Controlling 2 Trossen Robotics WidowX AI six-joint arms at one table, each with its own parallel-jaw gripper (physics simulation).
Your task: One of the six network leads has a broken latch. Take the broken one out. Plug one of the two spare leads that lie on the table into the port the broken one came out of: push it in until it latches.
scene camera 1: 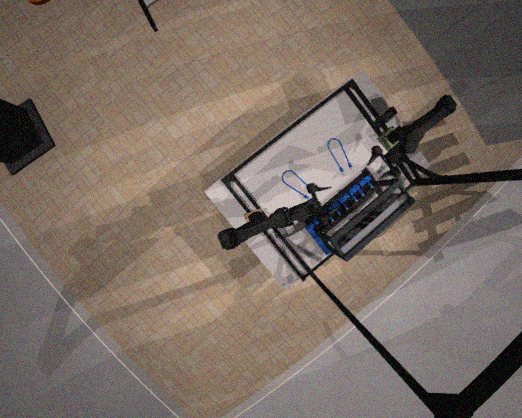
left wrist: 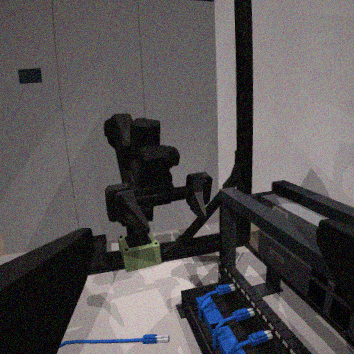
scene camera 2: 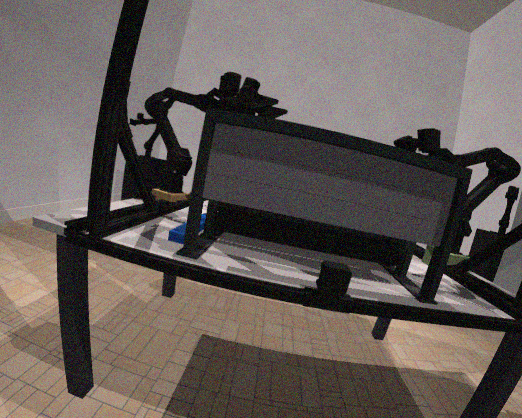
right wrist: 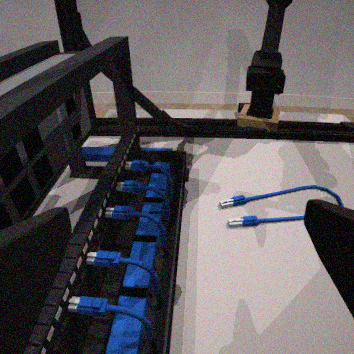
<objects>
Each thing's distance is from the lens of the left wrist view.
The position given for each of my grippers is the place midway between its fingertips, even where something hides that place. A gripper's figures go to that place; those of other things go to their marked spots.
my left gripper point(left wrist: 205, 235): 11 cm
my right gripper point(left wrist: 177, 224): 41 cm
</objects>
